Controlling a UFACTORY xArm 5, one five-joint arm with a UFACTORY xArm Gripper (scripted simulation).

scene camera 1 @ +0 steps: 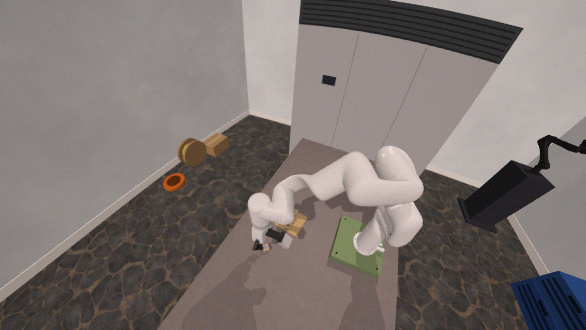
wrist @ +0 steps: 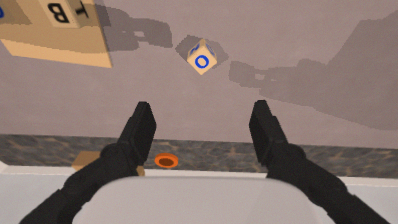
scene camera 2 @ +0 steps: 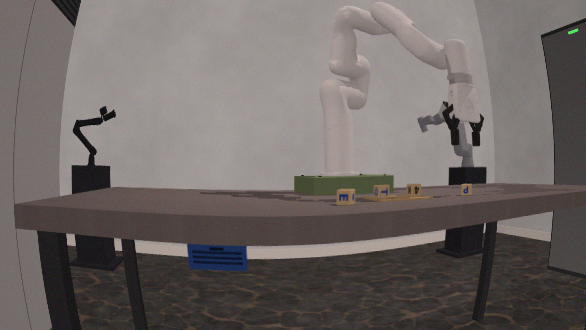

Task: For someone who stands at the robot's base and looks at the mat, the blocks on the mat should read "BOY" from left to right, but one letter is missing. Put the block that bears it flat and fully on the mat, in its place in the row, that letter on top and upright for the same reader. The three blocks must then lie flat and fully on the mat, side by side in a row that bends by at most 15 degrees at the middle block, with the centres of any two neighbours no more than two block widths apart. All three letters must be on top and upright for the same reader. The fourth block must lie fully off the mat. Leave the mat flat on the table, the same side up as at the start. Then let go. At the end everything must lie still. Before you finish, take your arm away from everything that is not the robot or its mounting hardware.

In view: my gripper [scene camera 2: 466,145].
My gripper also shows in the wrist view [wrist: 201,113].
